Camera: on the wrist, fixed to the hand. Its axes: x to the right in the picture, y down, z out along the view.
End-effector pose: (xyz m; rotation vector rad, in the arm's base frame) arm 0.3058 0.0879 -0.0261 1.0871 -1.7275 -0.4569
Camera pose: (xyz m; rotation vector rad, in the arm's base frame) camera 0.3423 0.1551 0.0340 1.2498 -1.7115 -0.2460
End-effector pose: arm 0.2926 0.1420 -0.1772 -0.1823 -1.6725 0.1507
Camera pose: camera 0.3670 0.1965 -0.2081 -0.0202 -1.5587 0.2904
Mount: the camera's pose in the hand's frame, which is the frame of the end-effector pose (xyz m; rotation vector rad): -0.0265 0.0620 -0.0701 0.2014 0.0895 -0.0200
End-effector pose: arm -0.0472 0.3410 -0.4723 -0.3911 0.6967 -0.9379
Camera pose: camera -0.0694 0.3962 -0.5492 -0.1792 0.6734 -1.0391
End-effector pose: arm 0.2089 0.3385 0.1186 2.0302 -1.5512 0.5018
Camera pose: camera 0.1439 0.3894 0.1700 2.1375 -1.4767 0.7575
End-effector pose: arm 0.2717 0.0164 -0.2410 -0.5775 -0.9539 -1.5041
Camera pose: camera 0.3481 -0.0241 -0.2856 -0.3539 -1.0294 -1.4192
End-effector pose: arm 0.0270 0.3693 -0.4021 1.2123 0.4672 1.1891
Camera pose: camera -0.0676 0.3719 -0.3795 1.3260 0.6776 1.2043
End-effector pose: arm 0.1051 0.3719 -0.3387 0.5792 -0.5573 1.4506
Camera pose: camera 0.0421 0.4012 -0.4068 0.6724 -0.3361 1.5159
